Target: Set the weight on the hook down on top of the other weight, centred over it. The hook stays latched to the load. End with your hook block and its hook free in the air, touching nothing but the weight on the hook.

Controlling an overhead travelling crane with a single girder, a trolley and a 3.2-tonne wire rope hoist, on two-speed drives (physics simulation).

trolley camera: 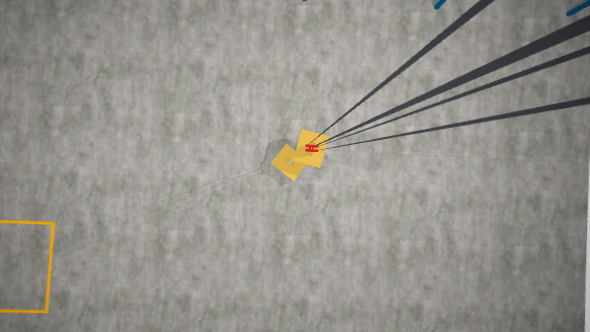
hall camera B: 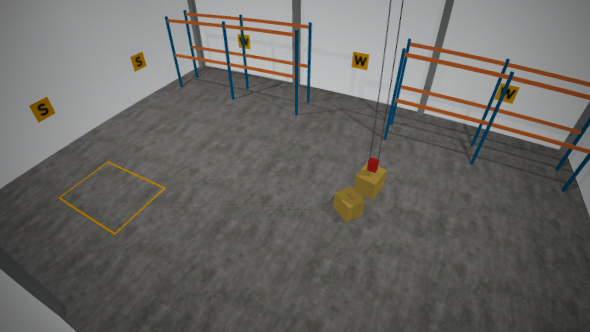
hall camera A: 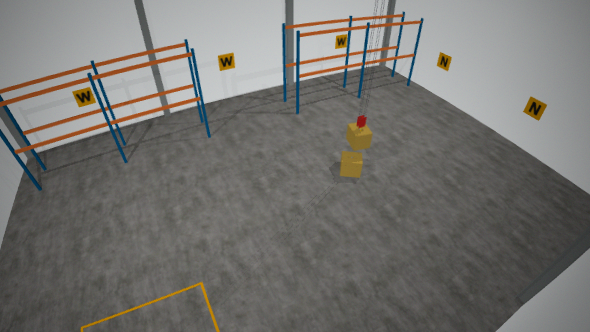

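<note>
My red hook block [hall camera A: 361,121] [hall camera B: 372,165] [trolley camera: 311,148] hangs on its ropes, with the hook latched to a yellow weight [hall camera A: 359,138] [hall camera B: 371,184] [trolley camera: 318,159] directly below. The other yellow weight [hall camera A: 351,166] [hall camera B: 348,206] [trolley camera: 291,170] stands on the floor. The hanging weight is off to one side of it, to the upper right in the trolley view, where their outlines overlap at one corner. The two are turned differently. A narrow gap shows between them in hall camera A. The hook itself is too small to see clearly.
Blue and orange racks [hall camera A: 107,117] [hall camera A: 298,75] [hall camera B: 296,75] [hall camera B: 477,151] stand along the W wall, beyond the weights. A yellow floor outline [hall camera A: 141,305] [hall camera B: 136,175] [trolley camera: 50,270] lies some way off, at the lower left in the trolley view.
</note>
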